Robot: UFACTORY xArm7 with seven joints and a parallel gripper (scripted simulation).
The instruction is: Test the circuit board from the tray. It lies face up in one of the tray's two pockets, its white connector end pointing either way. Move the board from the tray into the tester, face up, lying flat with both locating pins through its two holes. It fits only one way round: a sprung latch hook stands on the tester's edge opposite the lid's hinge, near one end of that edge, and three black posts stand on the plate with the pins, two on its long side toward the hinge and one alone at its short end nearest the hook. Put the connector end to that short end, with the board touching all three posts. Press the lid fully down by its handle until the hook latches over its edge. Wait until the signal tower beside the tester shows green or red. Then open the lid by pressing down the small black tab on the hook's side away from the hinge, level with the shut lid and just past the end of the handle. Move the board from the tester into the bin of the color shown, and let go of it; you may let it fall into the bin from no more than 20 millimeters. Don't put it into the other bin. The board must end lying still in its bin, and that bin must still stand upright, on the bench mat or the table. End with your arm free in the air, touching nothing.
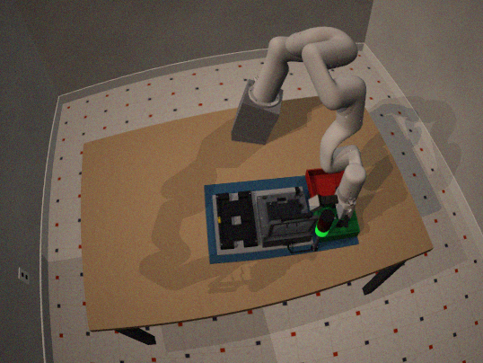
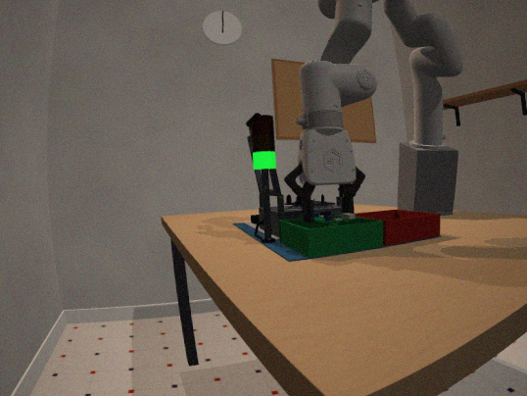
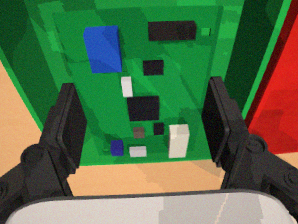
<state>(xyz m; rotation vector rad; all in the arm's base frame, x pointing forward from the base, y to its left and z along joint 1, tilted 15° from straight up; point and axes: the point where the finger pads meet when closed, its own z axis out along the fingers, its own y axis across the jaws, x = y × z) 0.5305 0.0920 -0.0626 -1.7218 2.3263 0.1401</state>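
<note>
Now: the green bin 5 cm below my hand. Round my hand: red bin: 14 cm behind, 5 cm below, 4 cm to the left; latch hook: 14 cm behind, 11 cm to the right, 3 cm above; green circuit board: 1 cm below.
</note>
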